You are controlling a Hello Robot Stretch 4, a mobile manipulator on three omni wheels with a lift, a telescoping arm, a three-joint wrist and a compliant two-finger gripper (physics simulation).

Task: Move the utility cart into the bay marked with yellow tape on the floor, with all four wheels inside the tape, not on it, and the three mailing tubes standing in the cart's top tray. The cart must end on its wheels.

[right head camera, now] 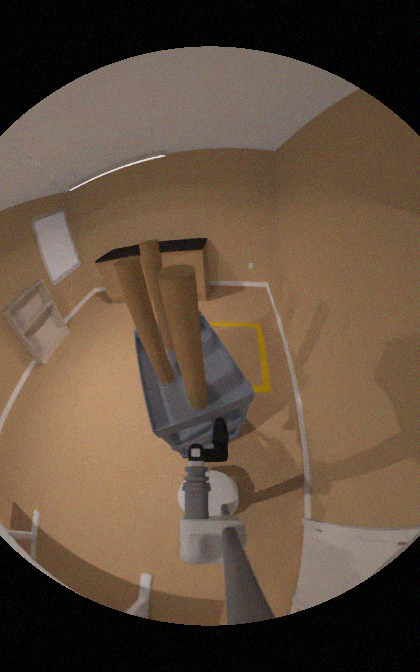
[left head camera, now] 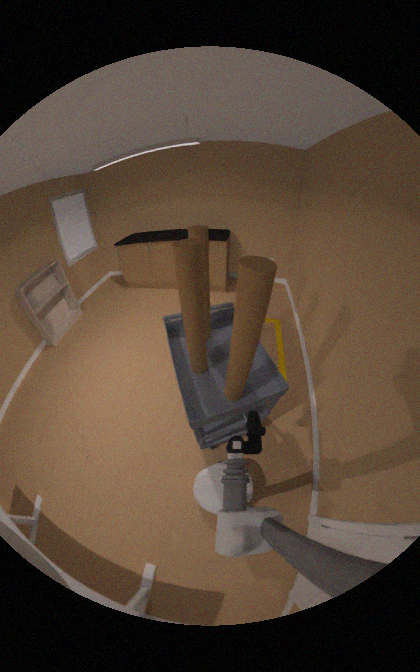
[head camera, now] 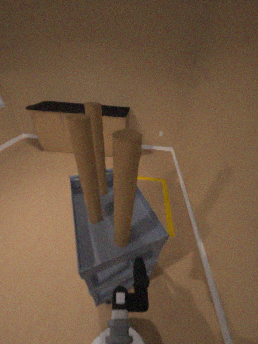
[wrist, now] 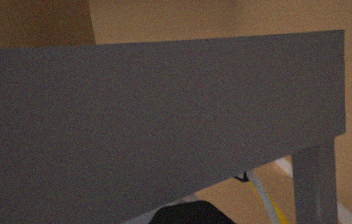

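The grey-blue utility cart [head camera: 145, 220] [left head camera: 215, 400] [right head camera: 225, 375] [wrist: 175, 115] looks upright, in front of me. Three brown mailing tubes stand in its top tray: one at the left [head camera: 86, 165] [left head camera: 192, 300] [right head camera: 145, 320], one behind it [head camera: 101, 155] [left head camera: 198, 232] [right head camera: 153, 267] and one at the right [head camera: 126, 185] [left head camera: 252, 320] [right head camera: 182, 330]. The yellow tape [head camera: 168, 210] [left head camera: 281, 350] [right head camera: 264, 355] shows right of and behind the cart; the rest is hidden. My gripper [head camera: 140, 265] [left head camera: 254, 425] [right head camera: 220, 432] is open at the cart's near side. The tray edge hides most of its fingers in the wrist view. The wheels are mostly hidden.
A wooden cabinet [head camera: 50, 130] [left head camera: 135, 265] [right head camera: 197, 270] with a black top stands at the back. A small shelf unit [left head camera: 52, 340] [right head camera: 42, 355] stands at the left. A white strip [head camera: 195, 227] [left head camera: 313, 400] [right head camera: 298, 400] runs along the right wall. White furniture legs show at the lower left.
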